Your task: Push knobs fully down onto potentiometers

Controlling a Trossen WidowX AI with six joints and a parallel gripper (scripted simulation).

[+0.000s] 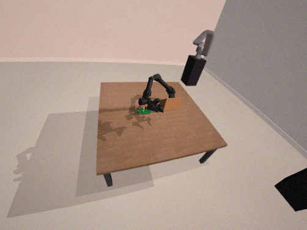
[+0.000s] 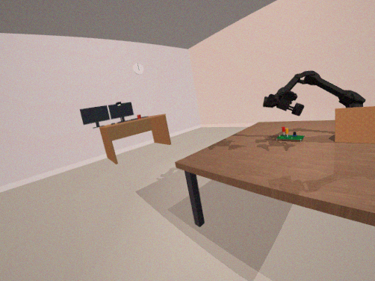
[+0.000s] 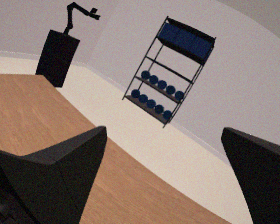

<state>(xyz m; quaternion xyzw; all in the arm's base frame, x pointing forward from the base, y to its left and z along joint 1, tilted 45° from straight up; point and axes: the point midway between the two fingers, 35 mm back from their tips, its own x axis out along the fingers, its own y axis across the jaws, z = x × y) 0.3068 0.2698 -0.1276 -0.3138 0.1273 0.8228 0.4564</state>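
Now: gripper tip 70 mm short of the yellow knob, 270 mm to the left of it and 190 mm above it. The rest, counted from my gripper tip: red knob: 100 mm ahead, 320 mm to the right, 190 mm below.
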